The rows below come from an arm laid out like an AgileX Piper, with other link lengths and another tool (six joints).
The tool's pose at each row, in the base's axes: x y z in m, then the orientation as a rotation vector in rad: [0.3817 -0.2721 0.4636 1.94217 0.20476 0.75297]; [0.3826 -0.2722 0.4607 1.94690 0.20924 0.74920]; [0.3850 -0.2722 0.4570 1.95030 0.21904 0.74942]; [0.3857 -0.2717 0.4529 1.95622 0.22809 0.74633]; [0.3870 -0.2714 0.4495 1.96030 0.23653 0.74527]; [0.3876 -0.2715 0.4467 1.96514 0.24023 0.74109]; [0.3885 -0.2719 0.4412 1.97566 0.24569 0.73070]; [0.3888 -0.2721 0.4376 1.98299 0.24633 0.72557]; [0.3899 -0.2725 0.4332 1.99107 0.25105 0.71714]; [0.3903 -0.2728 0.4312 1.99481 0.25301 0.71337]
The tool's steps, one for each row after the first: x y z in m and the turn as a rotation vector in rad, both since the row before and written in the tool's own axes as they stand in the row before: [-0.0005 -0.0026 0.0015 0.00527 -0.00167 -0.00347]; [0.0004 -0.0036 0.0026 0.00620 0.00356 -0.00529]; [-0.0009 -0.0039 0.0013 0.00791 0.00048 -0.00571]; [-0.0002 -0.0033 0.0016 0.00628 0.00198 -0.00482]; [-0.0007 -0.0024 0.0013 0.00514 -0.00228 -0.00305]; [-0.0017 -0.0046 0.0026 0.01024 -0.00690 -0.00556]; [-0.0013 -0.0030 0.0016 0.00640 -0.00463 -0.00082]; [-0.0010 -0.0037 0.0025 0.00802 -0.00537 -0.00478]; [-0.0006 -0.0016 0.0012 0.00367 -0.00248 -0.00200]
